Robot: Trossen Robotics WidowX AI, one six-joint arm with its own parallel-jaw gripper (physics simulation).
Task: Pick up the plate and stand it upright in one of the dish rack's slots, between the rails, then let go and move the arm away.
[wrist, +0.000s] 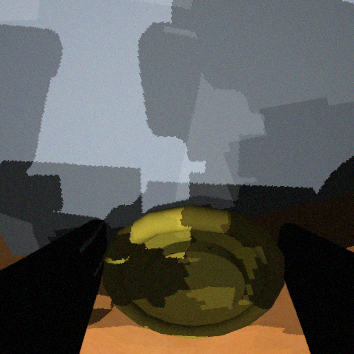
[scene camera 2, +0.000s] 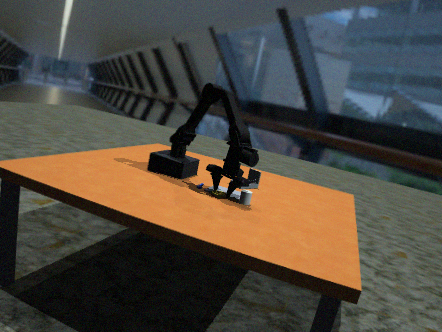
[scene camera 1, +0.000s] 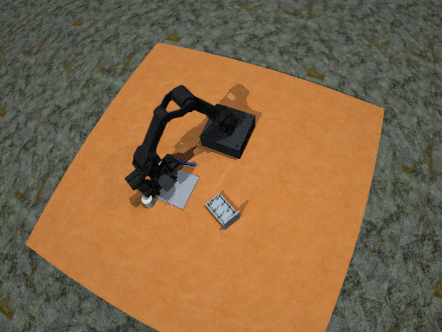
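The yellow round plate is low at the table, close to the edge of the grey board; the arm hides it in scene camera 1. My gripper points down with one finger at each side of the plate. Both fingers meet its rim in the wrist view, so the gripper is shut on the plate across its width. Whether the plate touches the table is hard to tell. The grey dish rack stands apart from the gripper, with small rails inside and a raised wall at one end.
A flat grey board lies beside the gripper, on the side towards the rack. A white cylindrical cup stands close to the gripper. A blue utensil lies on the arm-base side of the board.
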